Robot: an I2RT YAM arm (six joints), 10 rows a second.
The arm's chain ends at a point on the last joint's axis. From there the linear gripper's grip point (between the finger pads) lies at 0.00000 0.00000 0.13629 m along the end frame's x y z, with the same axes.
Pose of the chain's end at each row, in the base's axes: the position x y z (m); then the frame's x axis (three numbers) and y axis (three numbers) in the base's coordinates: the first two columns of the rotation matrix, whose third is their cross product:
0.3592 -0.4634 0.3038 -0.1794 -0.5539 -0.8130 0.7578 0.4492 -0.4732
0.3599 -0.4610 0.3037 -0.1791 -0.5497 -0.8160 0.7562 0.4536 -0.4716
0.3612 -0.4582 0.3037 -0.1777 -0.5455 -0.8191 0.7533 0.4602 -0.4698
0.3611 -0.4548 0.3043 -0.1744 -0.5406 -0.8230 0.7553 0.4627 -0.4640
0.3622 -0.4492 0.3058 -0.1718 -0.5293 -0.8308 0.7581 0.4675 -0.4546
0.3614 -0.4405 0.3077 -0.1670 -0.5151 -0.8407 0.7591 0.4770 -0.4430
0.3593 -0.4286 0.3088 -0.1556 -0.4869 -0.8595 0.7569 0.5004 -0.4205
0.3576 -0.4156 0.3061 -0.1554 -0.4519 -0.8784 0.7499 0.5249 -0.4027
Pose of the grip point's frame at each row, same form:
0.4447 -0.5589 0.3500 -0.1794 -0.5539 -0.8130 0.7578 0.4492 -0.4732
0.4457 -0.5566 0.3493 -0.1791 -0.5497 -0.8160 0.7562 0.4536 -0.4716
0.4475 -0.5537 0.3486 -0.1777 -0.5455 -0.8191 0.7533 0.4602 -0.4698
0.4472 -0.5505 0.3490 -0.1744 -0.5406 -0.8230 0.7553 0.4627 -0.4640
0.4479 -0.5457 0.3495 -0.1718 -0.5293 -0.8308 0.7581 0.4675 -0.4546
0.4472 -0.5376 0.3501 -0.1670 -0.5151 -0.8407 0.7591 0.4770 -0.4430
0.4458 -0.5262 0.3484 -0.1556 -0.4869 -0.8595 0.7569 0.5004 -0.4205
0.4452 -0.5139 0.3412 -0.1554 -0.4519 -0.8784 0.7499 0.5249 -0.4027

